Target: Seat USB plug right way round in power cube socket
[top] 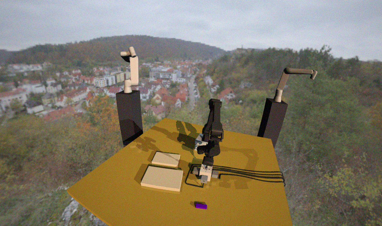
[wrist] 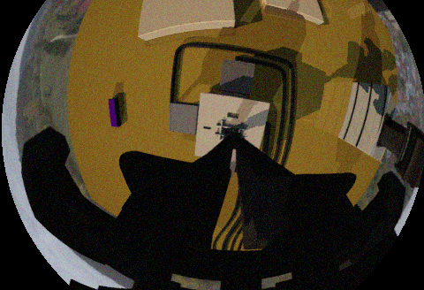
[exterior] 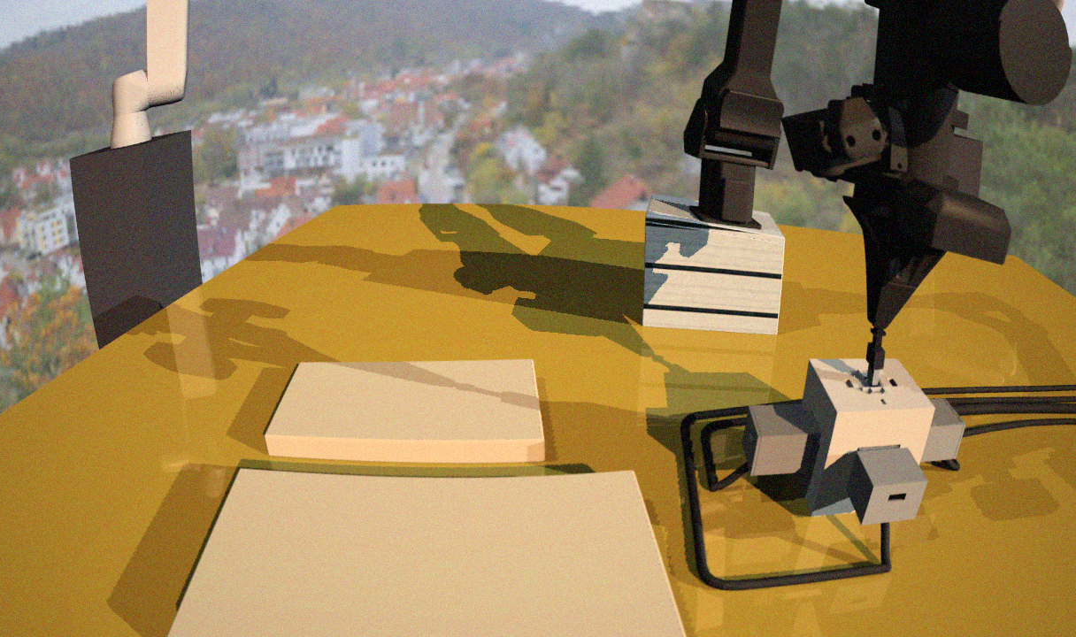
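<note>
Now: gripper tip 2 cm above the USB plug. Also, from my gripper tip: purple block: 24 cm ahead, 11 cm below.
</note>
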